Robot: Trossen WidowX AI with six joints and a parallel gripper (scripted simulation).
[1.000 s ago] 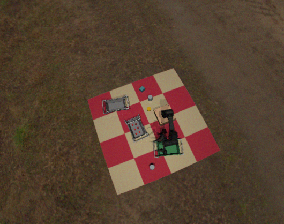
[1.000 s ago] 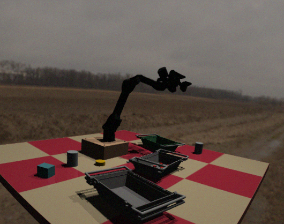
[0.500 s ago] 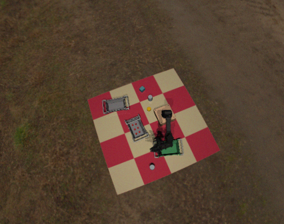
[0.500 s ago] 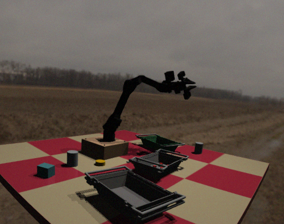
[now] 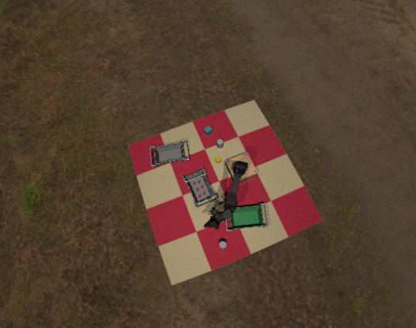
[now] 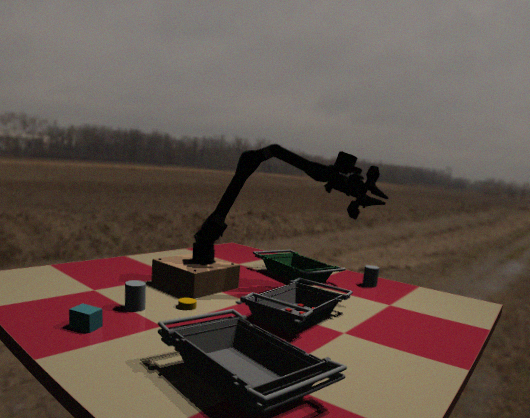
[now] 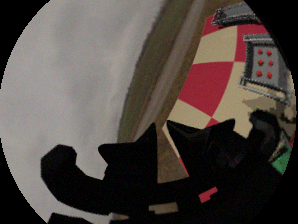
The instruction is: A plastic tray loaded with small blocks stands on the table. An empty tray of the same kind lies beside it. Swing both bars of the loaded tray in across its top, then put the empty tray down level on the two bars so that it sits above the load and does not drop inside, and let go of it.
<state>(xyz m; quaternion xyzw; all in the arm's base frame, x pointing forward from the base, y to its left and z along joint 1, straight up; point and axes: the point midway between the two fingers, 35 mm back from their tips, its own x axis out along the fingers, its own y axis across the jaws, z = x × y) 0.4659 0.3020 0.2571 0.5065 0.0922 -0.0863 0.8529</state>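
Now: the green tray 320 mm behind my gripper tip, 280 mm below it and 50 mm to the left of it. The rest, counted from my gripper tip: yellow disc: 500 mm to the right, 390 mm behind, 320 mm below; then teal cube: 790 mm to the right, 460 mm behind, 310 mm below.
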